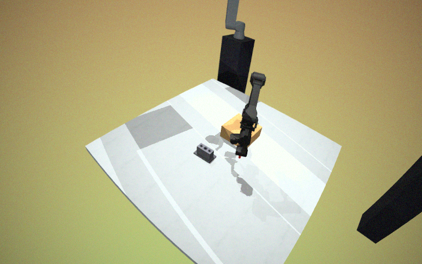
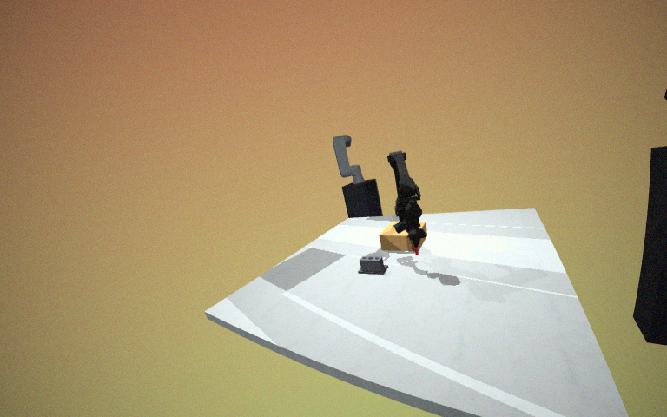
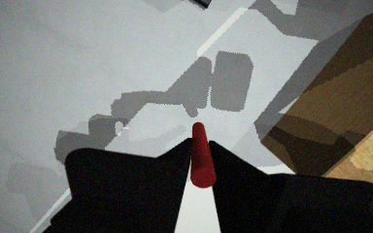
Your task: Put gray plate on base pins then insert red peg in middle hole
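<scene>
Now: the gray plate 170 mm to the right of my gripper tip, 120 mm ahead of it and 30 mm below it. From my gripper tip the other things lie so: red peg (right at my gripper tip); dark flat base (170 mm to the right, 120 mm ahead, 60 mm below).
</scene>
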